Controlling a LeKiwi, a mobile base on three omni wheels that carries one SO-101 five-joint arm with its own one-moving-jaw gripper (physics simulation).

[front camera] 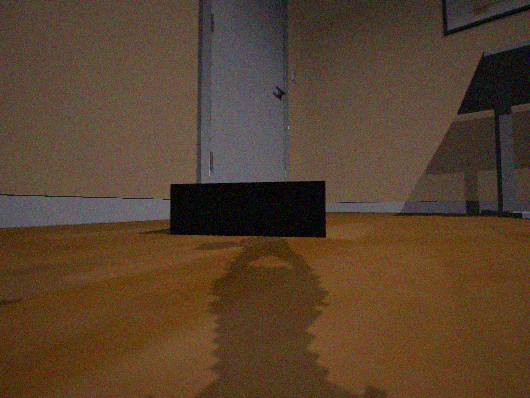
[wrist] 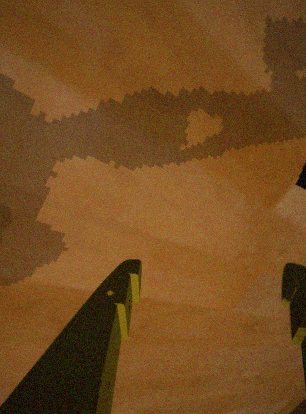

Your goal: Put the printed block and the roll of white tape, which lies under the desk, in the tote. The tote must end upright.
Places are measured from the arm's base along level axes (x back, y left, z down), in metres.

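Where they show: hand, tool point: [wrist: 140,275].
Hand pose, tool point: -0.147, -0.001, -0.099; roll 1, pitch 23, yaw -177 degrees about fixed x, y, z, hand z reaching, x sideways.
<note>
Each offset is from my tool point to the top centre of the thing, as dx, dy, dz. "spot": to the spot under its first point. Level surfaces: height alone.
The black tote @[-0.432, +0.002, +0.088] [front camera: 248,209] stands upright on the floor ahead in the front view, with its near side facing me. Its inside is hidden from this low angle. A small dark corner @[spot: -0.306, -0.113, +0.182] [wrist: 302,179] shows at the right edge of the wrist view; I cannot tell for sure what it belongs to. My gripper [wrist: 212,262] is open over the wooden floor, with a wide gap between its two jaws and nothing held. It stands apart from the tote. The printed block and the roll of white tape do not show in either view.
A desk @[dz -0.505] [front camera: 504,82] stands at the right by the wall, with a grey leg. A grey door [front camera: 247,90] is behind the tote, and a framed picture [front camera: 480,12] hangs at the upper right. The arm's shadow falls across the floor @[dz +0.188] [front camera: 125,320] towards the tote.
</note>
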